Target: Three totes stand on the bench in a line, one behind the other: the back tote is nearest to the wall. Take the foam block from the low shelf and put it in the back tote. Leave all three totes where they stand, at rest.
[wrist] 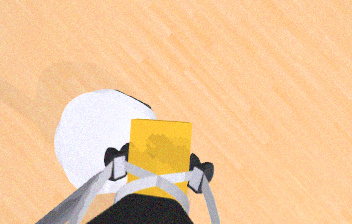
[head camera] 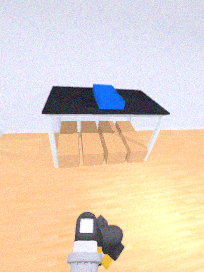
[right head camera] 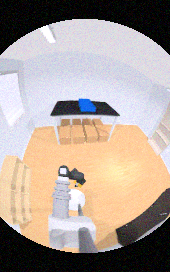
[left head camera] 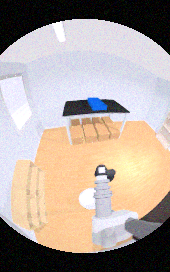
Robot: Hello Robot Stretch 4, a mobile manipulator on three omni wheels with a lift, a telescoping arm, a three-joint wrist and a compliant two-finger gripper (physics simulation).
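Places are measured from the robot's base along level axes (x back, y up, z left), in centimetres.
Pixels of known places: gripper, fingertip midpoint: (wrist: 160, 160); robot's base at its link origin: (wrist: 116, 137) (right head camera: 73, 198) (left head camera: 90, 197).
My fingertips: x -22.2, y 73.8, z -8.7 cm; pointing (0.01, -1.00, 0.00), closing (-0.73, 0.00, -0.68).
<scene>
Ahead of a thing's pixels: the offset from my fingertips to its top centre. "*": to the spot under its first point. Level surfaces: height alone.
The yellow foam block @(dx -0.2, dy +4.1, dz +0.2 cm) (wrist: 160, 145) (head camera: 107, 261) (right head camera: 77, 184) is between the two fingertips of my gripper (wrist: 160, 160), which is shut on it, high above the floor. The block does not show in the left head view. The blue totes @(dx -136.9, dy +24.8, dz -10.8 cm) (head camera: 107, 97) (left head camera: 97, 104) (right head camera: 87, 105) stand on the black-topped bench @(dy +14.8 cm) (head camera: 67, 102) (left head camera: 75, 107) (right head camera: 65, 108), well ahead of the gripper. They run together as one blue shape, so I cannot tell the three apart or see inside them.
Several brown boxes @(* dx -119.9, dy -49.5, dz +6.4 cm) (head camera: 92, 151) (left head camera: 90, 133) (right head camera: 78, 134) stand under the bench. A pale wooden shelf unit (left head camera: 21, 192) (right head camera: 11, 187) is at the left. The robot's white round base (wrist: 92, 142) is below the gripper. A dark long object (right head camera: 145, 220) lies at the lower right.
</scene>
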